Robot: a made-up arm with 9 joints.
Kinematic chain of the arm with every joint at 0, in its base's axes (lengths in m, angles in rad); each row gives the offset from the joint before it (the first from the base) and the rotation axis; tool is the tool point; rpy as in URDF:
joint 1: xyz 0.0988 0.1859 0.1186 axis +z
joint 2: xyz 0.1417 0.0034 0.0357 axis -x
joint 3: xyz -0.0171 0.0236 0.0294 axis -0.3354 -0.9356 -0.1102
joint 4: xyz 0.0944 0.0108 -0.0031 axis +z
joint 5: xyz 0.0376 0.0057 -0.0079 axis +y
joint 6: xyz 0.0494 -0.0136 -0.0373 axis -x
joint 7: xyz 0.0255 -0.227 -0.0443 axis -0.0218 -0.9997 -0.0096
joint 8: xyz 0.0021 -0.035 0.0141 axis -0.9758 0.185 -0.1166
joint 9: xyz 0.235 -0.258 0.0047 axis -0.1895 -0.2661 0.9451
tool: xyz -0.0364 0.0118 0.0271 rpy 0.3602 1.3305 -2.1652
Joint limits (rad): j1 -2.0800..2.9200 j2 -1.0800..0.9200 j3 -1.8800..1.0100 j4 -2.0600..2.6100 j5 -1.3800..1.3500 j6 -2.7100..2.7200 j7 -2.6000..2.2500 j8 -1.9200..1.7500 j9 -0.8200..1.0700
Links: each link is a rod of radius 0.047 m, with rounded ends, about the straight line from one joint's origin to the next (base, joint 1, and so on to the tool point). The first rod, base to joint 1, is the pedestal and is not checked.
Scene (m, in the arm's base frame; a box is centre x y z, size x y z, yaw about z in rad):
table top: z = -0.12
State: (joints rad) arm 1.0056 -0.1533 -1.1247 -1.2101 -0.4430 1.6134 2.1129 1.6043 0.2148
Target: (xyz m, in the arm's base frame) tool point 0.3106 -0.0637 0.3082
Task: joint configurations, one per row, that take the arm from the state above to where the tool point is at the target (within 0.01 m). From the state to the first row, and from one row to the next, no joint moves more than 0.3 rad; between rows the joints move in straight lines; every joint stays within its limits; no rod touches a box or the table.
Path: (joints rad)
1: 0.7675 -0.3644 -1.1096 -1.0300 -0.3910 1.4110 2.1586 1.4391 0.2613
2: 0.5295 -0.5755 -1.0945 -0.8499 -0.3389 1.2085 2.2043 1.2739 0.3078
3: 0.2914 -0.7866 -1.0794 -0.6698 -0.2869 1.0061 2.2500 1.1087 0.3544

